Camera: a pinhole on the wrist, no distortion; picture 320 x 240 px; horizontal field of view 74.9 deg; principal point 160.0 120.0 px. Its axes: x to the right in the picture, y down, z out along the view. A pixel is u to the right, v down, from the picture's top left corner.
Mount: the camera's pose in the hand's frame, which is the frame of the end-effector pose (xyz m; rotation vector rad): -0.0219 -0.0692 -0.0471 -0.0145 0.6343 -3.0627
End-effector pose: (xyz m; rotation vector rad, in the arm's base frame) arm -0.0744 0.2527 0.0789 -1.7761 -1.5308 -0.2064
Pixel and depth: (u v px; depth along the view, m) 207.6 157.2 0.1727
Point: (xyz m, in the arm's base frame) -0.2744 0.2673 0.0492
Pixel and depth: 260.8 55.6 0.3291
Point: -0.3230 0.3003 -0.1805
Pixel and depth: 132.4 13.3 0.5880
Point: -0.2947 0.6846 -0.2990
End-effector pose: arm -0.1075 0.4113 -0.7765 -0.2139 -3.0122 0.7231
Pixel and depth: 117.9 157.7 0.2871
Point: -0.1890 0.1265 -0.8461
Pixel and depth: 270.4 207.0 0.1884
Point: -0.0240 0.1598 -0.7629
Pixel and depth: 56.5 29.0 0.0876
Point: -0.1412 0.3326 -0.7883
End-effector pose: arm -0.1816 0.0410 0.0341 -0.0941 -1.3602 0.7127
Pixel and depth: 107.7 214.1 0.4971
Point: -0.2755 -0.3796 0.4209
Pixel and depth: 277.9 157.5 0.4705
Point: -0.3745 -0.4883 0.0328
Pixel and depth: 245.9 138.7 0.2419
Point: -0.2613 -0.2231 0.0583
